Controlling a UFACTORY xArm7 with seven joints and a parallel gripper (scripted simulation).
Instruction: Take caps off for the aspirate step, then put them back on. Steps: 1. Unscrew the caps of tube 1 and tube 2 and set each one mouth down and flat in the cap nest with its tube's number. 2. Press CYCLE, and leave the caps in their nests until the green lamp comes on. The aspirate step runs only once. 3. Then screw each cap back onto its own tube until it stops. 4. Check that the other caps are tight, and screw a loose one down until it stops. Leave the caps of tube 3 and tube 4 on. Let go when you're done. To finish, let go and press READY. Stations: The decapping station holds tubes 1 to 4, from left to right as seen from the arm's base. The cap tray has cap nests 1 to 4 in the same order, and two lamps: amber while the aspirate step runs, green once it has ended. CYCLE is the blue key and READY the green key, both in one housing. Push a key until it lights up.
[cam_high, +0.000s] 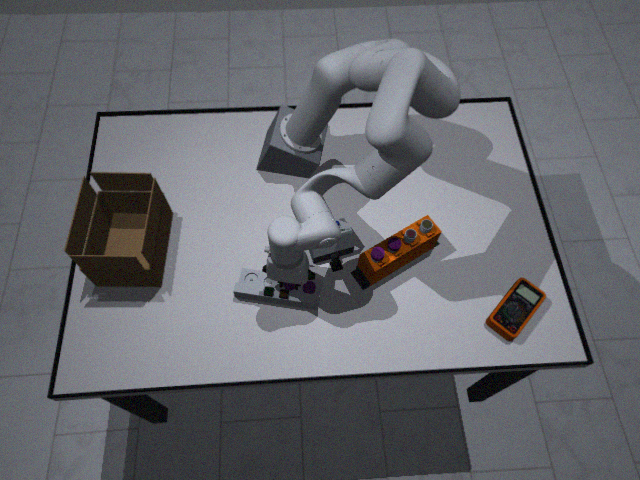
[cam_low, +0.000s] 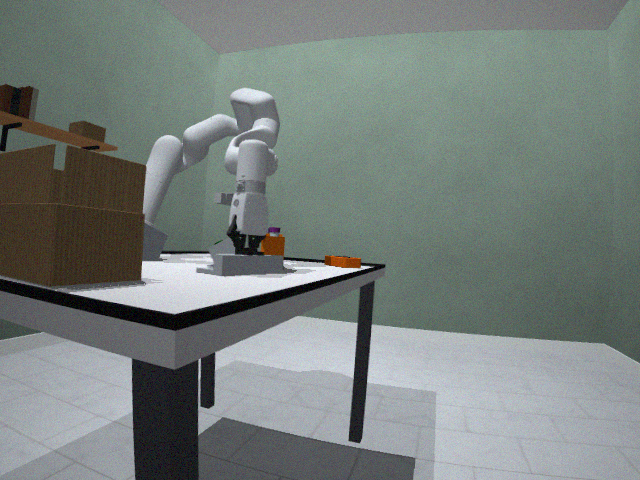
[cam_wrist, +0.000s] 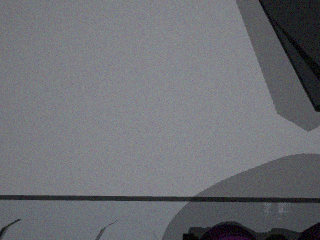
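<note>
The purple cap is 20 mm below my hand. The rest, counted from my hand: blue key (160 mm behind, 110 mm to the left, 30 mm above); then green key (140 mm behind, 70 mm to the left, 30 mm above); then grey key housing (140 mm behind, 90 mm to the left, 10 mm above).
</note>
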